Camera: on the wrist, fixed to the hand. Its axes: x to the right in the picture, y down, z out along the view.
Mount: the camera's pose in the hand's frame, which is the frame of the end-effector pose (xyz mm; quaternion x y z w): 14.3 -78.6 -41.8 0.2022 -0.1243 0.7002 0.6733
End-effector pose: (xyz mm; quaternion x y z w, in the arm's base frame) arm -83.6 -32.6 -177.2 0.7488 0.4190 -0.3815 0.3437
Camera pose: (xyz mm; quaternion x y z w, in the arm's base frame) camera -136.6 39.9 -185.1 0.8197 -0.3621 -0.1940 0.3992
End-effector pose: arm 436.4 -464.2 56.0 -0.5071 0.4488 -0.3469 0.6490
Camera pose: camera 402.8 -510.9 125.4 0.0609 0.5064 0.1931 0.8382
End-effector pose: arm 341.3 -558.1 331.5 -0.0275 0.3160 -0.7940 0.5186
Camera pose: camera 255.8 -529.7 335.7 0.2089 0.0070 -0.2320 0.9500
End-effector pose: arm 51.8 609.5 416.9 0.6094 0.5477 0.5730 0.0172
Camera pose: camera -32.8 625.4 390.0 -0.8685 -0.0558 -0.2114 0.4448
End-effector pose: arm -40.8 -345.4 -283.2 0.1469 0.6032 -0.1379 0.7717
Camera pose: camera -105.3 -401.7 -311.4 0.6602 0.1795 0.3073 0.6614
